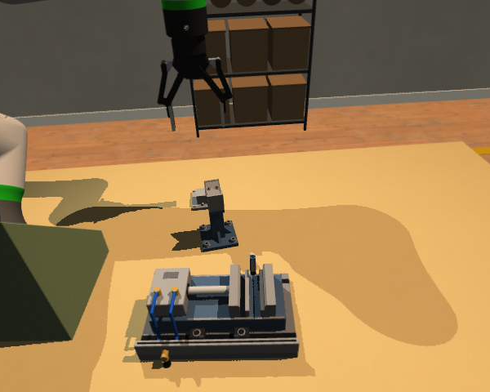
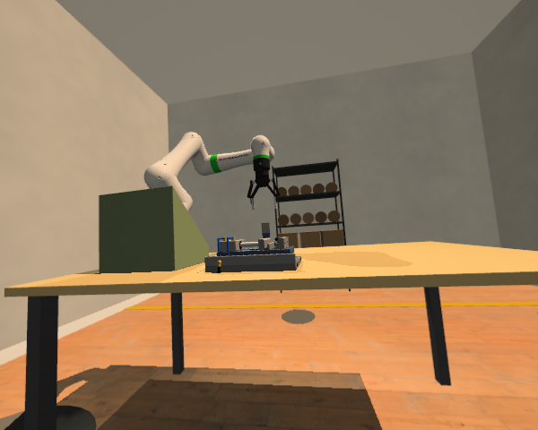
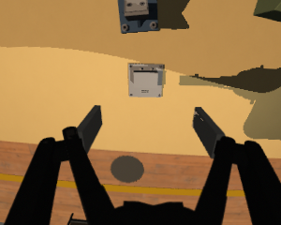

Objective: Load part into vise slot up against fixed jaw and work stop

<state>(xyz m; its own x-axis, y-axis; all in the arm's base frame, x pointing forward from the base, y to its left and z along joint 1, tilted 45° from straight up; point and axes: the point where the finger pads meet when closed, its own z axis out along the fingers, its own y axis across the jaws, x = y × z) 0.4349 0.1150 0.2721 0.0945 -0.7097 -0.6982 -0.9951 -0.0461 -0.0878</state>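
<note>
My gripper is now 240 mm above the part. The rest, counted from my hand: infeed plate 10 mm to the left, 260 mm below; V-block post 40 mm ahead, 160 mm to the right, 200 mm below; work stop 120 mm ahead, 350 mm to the right, 170 mm below.
</note>
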